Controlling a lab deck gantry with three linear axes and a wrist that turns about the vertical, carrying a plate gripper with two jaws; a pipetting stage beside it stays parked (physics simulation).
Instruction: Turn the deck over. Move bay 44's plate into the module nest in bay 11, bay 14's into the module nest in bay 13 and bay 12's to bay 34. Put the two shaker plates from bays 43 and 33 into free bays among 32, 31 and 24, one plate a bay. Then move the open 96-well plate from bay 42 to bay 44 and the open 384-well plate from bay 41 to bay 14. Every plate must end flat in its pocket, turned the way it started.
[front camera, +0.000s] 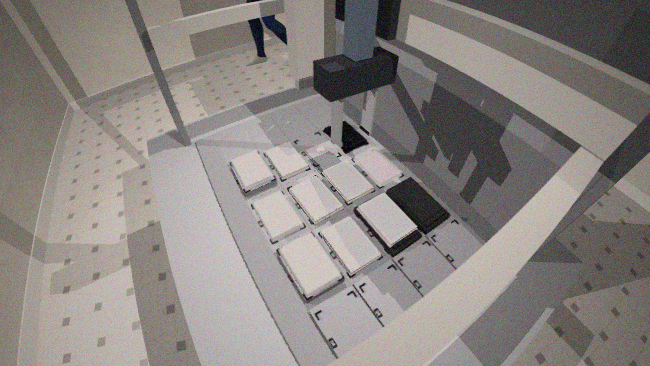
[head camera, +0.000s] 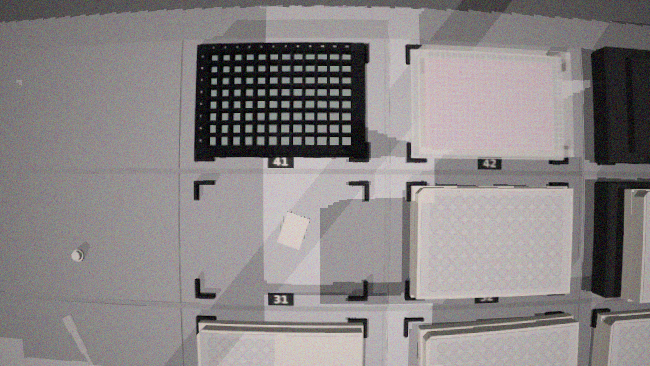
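Where they show: gripper, fingertip midpoint: (front camera: 351, 136); robot's base, origin of the base link: (front camera: 232, 167).
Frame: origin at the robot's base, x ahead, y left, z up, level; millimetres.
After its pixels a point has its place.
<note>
My gripper (front camera: 355, 136) {z 160, x 228, y 257 mm} hangs open and empty above the back of the deck, near bays 31 and 41. A black open plate (front camera: 356, 141) {z 14, x 113, y 372 mm} (head camera: 280, 97) {z 14, x 65, y 364 mm} with a grid of wells sits in bay 41. A pale open plate with pink wells (front camera: 378, 167) {z 12, x 238, y 359 mm} (head camera: 490, 105) {z 11, x 223, y 361 mm} sits in bay 42. A white lidded plate (front camera: 348, 180) {z 14, x 235, y 255 mm} (head camera: 495, 242) {z 14, x 225, y 258 mm} lies in bay 32. The black shaker (front camera: 420, 205) {z 24, x 408, y 358 mm} (head camera: 622, 105) {z 19, x 331, y 364 mm} in bay 43 is bare. Another white plate (front camera: 387, 217) {z 37, x 394, y 253 mm} (head camera: 641, 245) {z 35, x 330, y 257 mm} sits on bay 33's shaker. White plates fill bay 11 (front camera: 252, 170) {z 33, x 78, y 42 mm}, bay 12 (front camera: 278, 215) {z 14, x 238, y 44 mm} and bay 13 (front camera: 310, 265) {z 33, x 401, y 41 mm}.
A small pale card (head camera: 293, 230) {z 1, x 74, y 265 mm} lies in bay 31. White plates stand in bay 21 (front camera: 287, 161) {z 14, x 81, y 148 mm} (head camera: 280, 350) {z 14, x 65, y 177 mm}, bay 22 (front camera: 315, 200) {z 17, x 248, y 143 mm} (head camera: 502, 347) {z 17, x 233, y 177 mm} and bay 23 (front camera: 350, 245) {z 14, x 398, y 146 mm}. Bays 14, 24, 34 and 44 hold no plate. A small round white object (head camera: 77, 255) {z 4, x -102, y 242 mm} lies left of bay 31.
</note>
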